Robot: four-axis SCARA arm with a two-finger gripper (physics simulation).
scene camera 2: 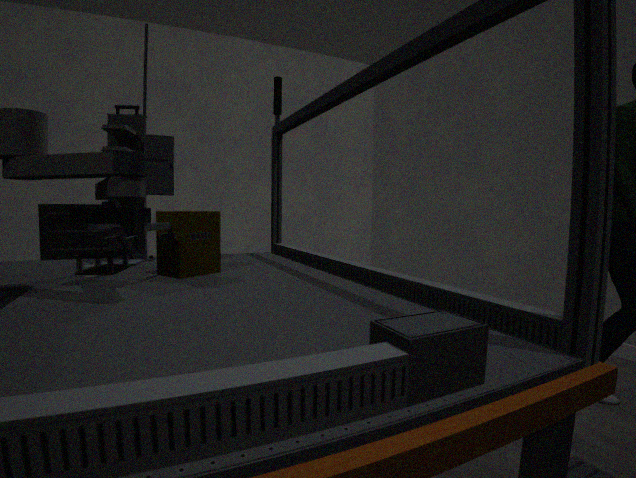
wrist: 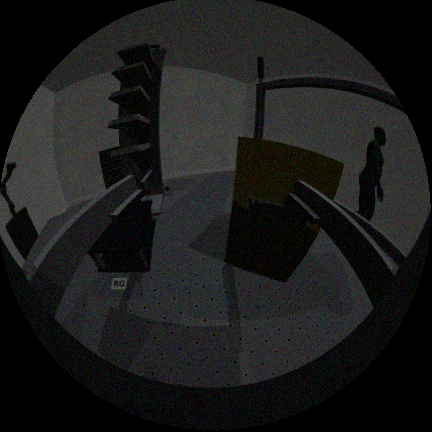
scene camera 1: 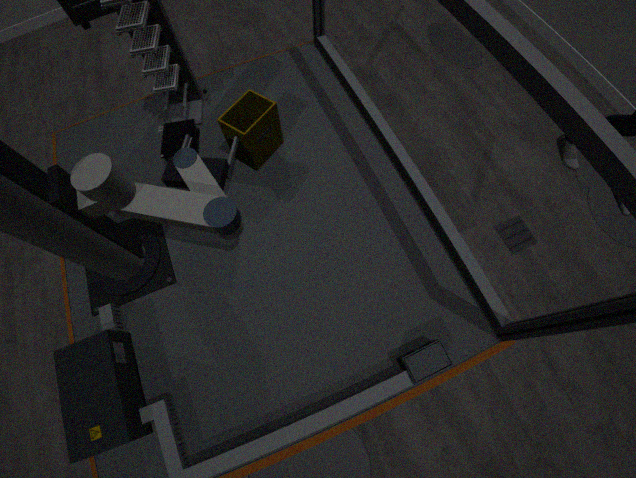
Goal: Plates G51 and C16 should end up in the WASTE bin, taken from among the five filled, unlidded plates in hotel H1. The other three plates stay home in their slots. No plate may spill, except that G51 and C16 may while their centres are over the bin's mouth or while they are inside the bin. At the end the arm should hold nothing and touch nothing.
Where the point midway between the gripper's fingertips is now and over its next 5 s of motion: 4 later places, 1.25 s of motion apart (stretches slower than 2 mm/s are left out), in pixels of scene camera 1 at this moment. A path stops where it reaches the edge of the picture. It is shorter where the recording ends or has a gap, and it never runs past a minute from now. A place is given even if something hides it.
The gripper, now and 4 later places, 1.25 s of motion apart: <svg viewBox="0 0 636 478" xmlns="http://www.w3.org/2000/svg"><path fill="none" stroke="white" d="M212 137L193 148L170 109L165 94L144 58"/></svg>
